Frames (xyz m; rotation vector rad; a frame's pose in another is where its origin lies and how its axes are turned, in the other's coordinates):
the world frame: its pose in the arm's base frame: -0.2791 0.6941 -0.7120 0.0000 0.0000 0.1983
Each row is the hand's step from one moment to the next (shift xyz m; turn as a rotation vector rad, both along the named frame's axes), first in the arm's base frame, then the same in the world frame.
Working: the arm's base frame: its pose in the world frame: 0.1369 -0.7355 0.7120 0.0000 0.0000 -0.1983

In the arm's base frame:
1: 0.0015 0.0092 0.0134 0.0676 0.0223 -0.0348
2: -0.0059 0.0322 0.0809 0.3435 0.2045 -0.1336
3: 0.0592 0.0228 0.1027 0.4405 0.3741 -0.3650
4: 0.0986 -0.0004 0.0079 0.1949 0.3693 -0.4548
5: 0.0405 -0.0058 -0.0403 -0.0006 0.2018 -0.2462
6: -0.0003 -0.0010 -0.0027 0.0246 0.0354 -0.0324
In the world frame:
1: 0.0033 0.0087 0.0134 0.0707 0.0085 -0.0348
2: 0.0006 0.0327 0.0809 0.3771 0.1328 -0.1336
3: 0.0625 0.0107 0.1027 0.5056 0.2800 -0.3650
4: 0.0966 -0.0198 0.0079 0.2638 0.3237 -0.4548
5: 0.0386 -0.0137 -0.0403 0.0392 0.1980 -0.2462
6: -0.0005 -0.0009 -0.0027 0.0311 0.0299 -0.0324

